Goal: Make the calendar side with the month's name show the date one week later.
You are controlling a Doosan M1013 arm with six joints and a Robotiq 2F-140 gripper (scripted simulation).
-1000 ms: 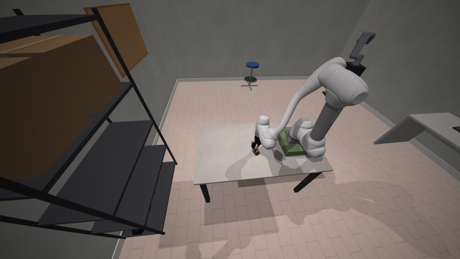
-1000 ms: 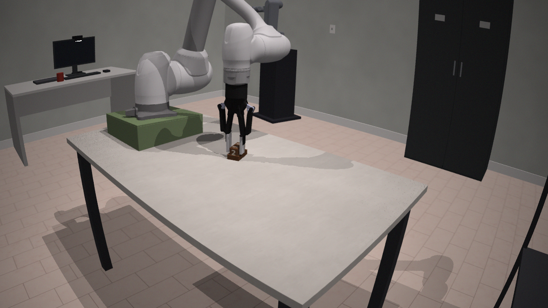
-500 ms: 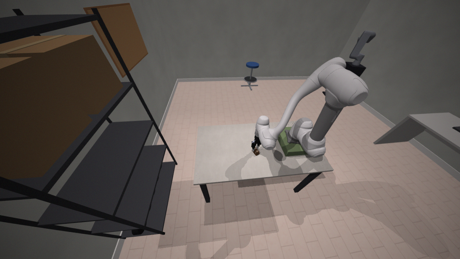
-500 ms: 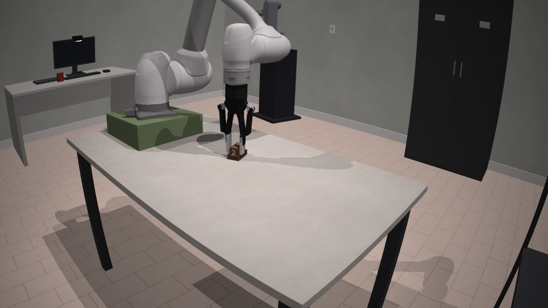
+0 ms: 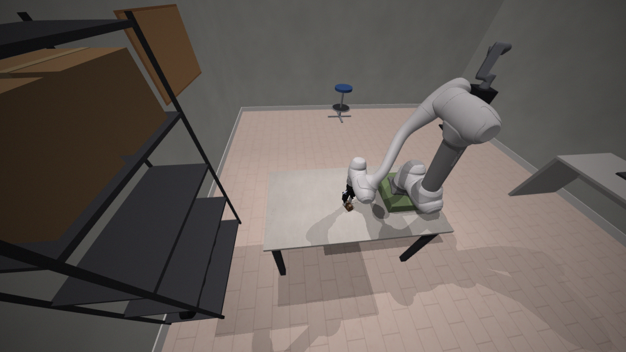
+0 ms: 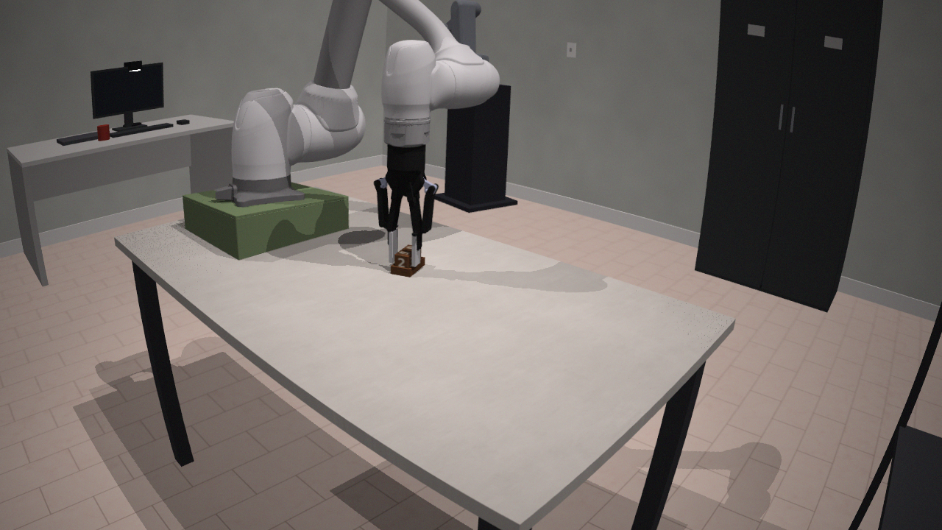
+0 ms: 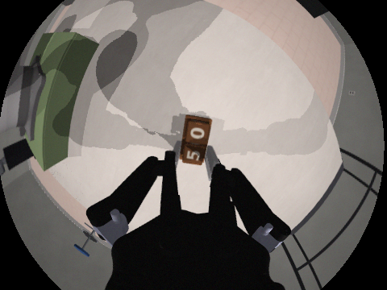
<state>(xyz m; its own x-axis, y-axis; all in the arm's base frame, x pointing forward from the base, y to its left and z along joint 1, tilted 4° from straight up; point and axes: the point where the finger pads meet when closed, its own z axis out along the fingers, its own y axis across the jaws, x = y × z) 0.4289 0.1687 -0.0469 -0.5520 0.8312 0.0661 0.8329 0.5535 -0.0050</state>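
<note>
The brown cube lies 3 cm below my hand. The rest, counted from my hand: brown tray: 1 cm behind, 1 cm to the left, 4 cm below.
</note>
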